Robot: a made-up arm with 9 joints. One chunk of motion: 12 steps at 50 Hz.
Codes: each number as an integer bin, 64 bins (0 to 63) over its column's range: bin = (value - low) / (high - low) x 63, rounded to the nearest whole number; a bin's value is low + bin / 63 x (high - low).
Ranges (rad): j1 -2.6..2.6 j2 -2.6..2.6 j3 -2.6..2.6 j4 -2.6..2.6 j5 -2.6..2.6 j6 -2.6..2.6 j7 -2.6..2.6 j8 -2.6..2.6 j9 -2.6..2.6
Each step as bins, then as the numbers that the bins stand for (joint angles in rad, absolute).
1 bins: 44 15 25 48 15 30 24 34 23
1 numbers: 1.0317 -1.3619 -0.5365 1.3619 -1.3619 -0.1238 -0.6190 0.2063 -0.7016
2 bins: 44 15 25 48 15 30 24 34 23
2 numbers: 1.0317 -1.3619 -0.5365 1.3619 -1.3619 -0.1238 -0.6190 0.2063 -0.7016
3 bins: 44 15 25 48 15 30 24 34 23
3 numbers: 1.0317 -1.3619 -0.5365 1.3619 -1.3619 -0.1238 -0.6190 0.2063 -0.7016
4 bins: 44 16 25 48 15 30 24 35 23
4 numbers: 1.0317 -1.2794 -0.5365 1.3619 -1.3619 -0.1238 -0.6190 0.2889 -0.7016
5 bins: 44 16 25 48 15 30 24 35 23
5 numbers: 1.0317 -1.2794 -0.5365 1.3619 -1.3619 -0.1238 -0.6190 0.2889 -0.7016
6 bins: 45 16 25 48 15 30 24 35 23
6 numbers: 1.1143 -1.2794 -0.5365 1.3619 -1.3619 -0.1238 -0.6190 0.2889 -0.7016
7 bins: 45 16 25 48 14 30 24 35 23
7 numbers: 1.1143 -1.2794 -0.5365 1.3619 -1.4444 -0.1238 -0.6190 0.2889 -0.7016
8 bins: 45 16 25 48 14 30 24 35 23
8 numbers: 1.1143 -1.2794 -0.5365 1.3619 -1.4444 -0.1238 -0.6190 0.2889 -0.7016
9 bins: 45 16 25 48 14 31 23 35 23
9 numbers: 1.1143 -1.2794 -0.5365 1.3619 -1.4444 -0.0413 -0.7016 0.2889 -0.7016
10 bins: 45 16 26 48 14 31 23 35 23
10 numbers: 1.1143 -1.2794 -0.4540 1.3619 -1.4444 -0.0413 -0.7016 0.2889 -0.7016
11 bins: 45 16 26 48 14 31 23 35 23
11 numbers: 1.1143 -1.2794 -0.4540 1.3619 -1.4444 -0.0413 -0.7016 0.2889 -0.7016
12 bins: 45 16 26 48 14 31 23 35 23
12 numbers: 1.1143 -1.2794 -0.4540 1.3619 -1.4444 -0.0413 -0.7016 0.2889 -0.7016
